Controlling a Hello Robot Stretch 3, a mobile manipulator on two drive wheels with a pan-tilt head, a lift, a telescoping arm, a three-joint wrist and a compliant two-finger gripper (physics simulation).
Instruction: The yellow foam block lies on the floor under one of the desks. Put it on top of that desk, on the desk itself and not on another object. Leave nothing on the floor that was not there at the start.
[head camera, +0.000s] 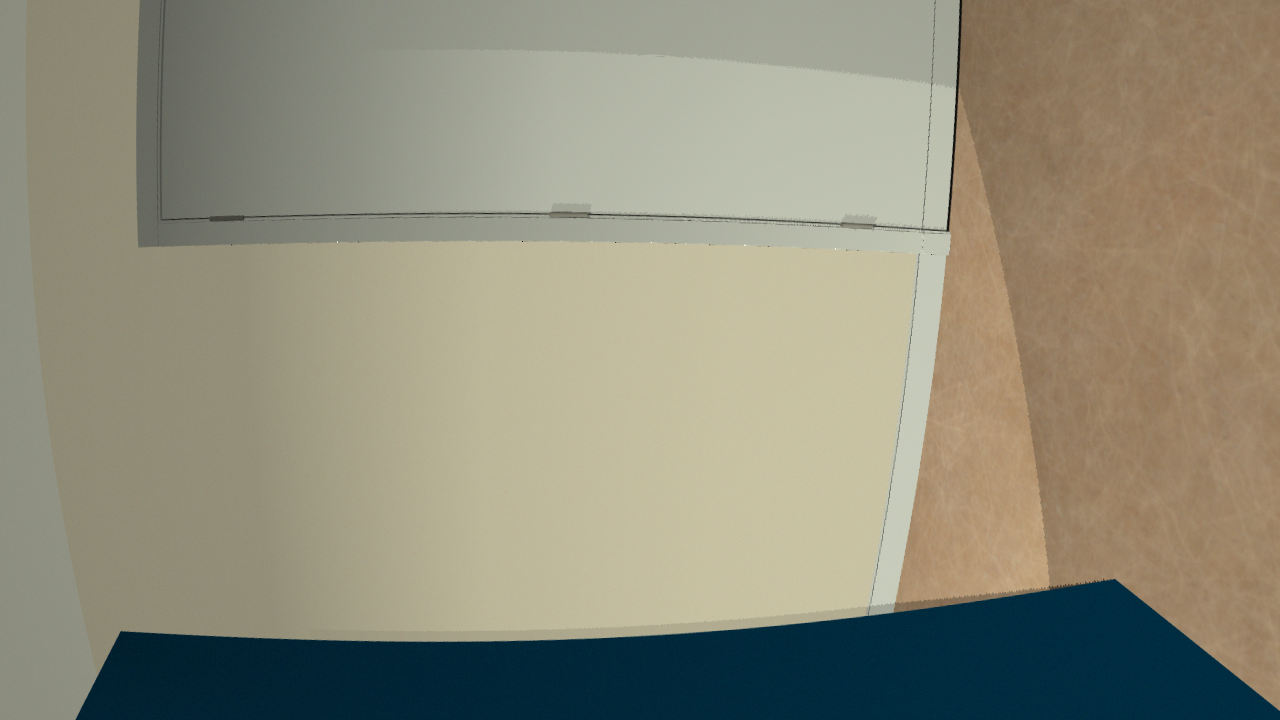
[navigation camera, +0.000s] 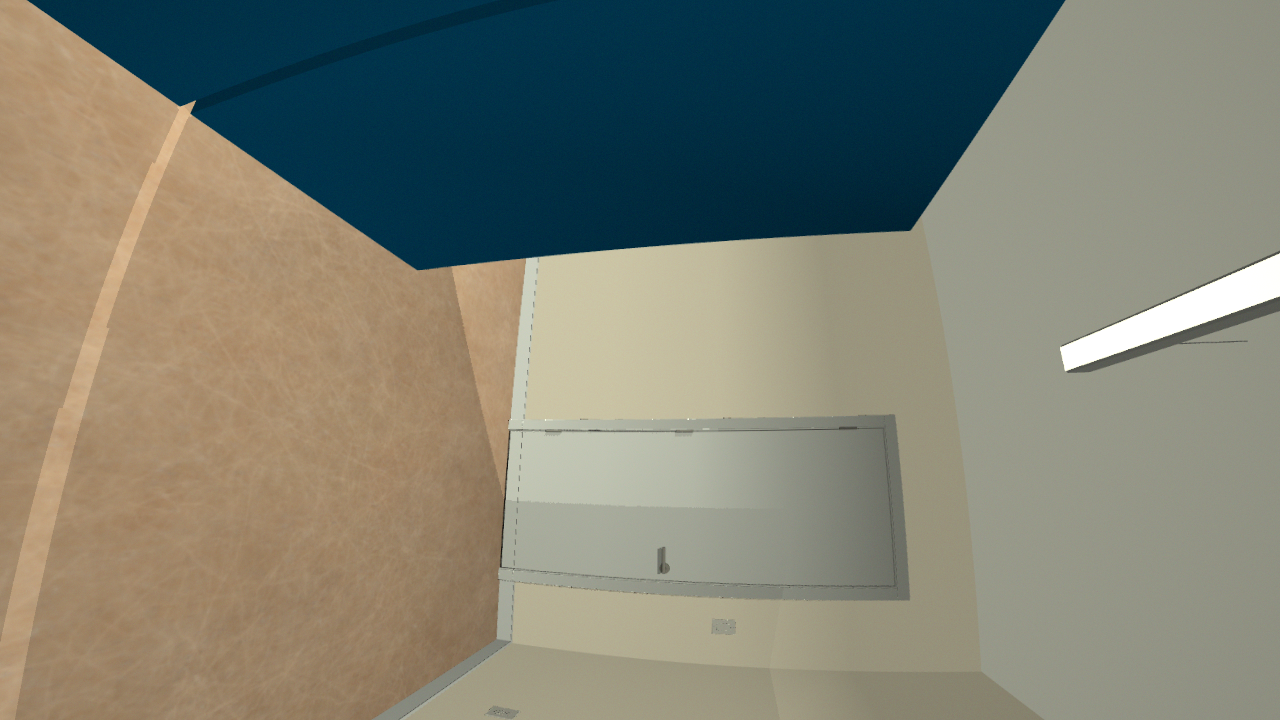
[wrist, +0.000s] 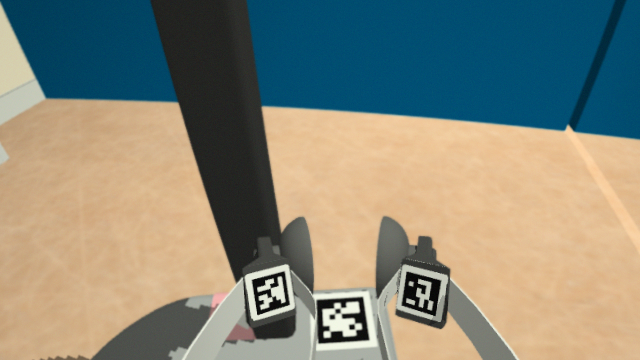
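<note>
My gripper is open and empty in the wrist view, its two dark rounded fingertips apart above the robot's own base, beside the dark mast. The yellow foam block does not show in any view. No desk shows in any view.
A tall blue partition stands on the brown floor. A grey-white door is set in the cream wall beyond its end. A lamp hangs from the ceiling.
</note>
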